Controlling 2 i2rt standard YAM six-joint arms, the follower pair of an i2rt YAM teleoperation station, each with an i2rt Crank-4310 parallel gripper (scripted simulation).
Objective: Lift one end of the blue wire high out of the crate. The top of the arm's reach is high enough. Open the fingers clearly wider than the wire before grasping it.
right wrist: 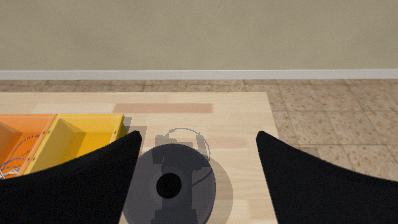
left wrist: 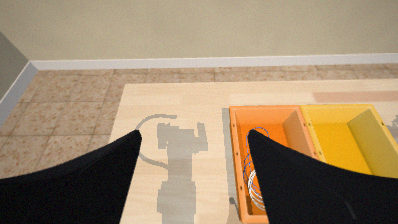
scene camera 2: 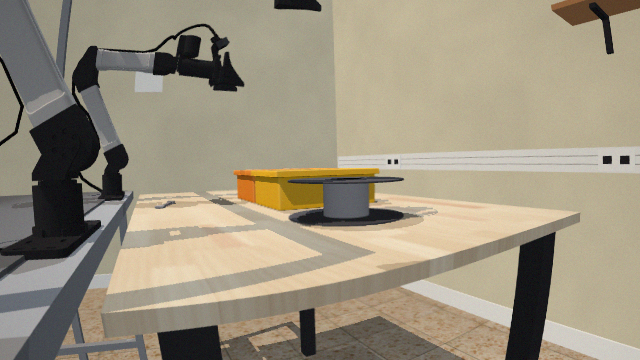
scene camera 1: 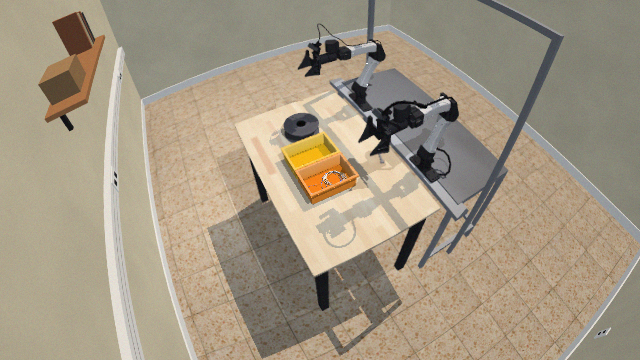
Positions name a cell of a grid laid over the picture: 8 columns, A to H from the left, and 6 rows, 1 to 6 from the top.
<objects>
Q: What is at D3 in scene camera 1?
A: A yellow crate.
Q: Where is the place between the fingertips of my left gripper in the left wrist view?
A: D4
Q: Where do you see a yellow crate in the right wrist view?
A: B4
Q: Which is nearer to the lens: the dark spool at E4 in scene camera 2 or the yellow crate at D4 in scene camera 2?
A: The dark spool.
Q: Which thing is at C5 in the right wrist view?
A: My right gripper.
</objects>
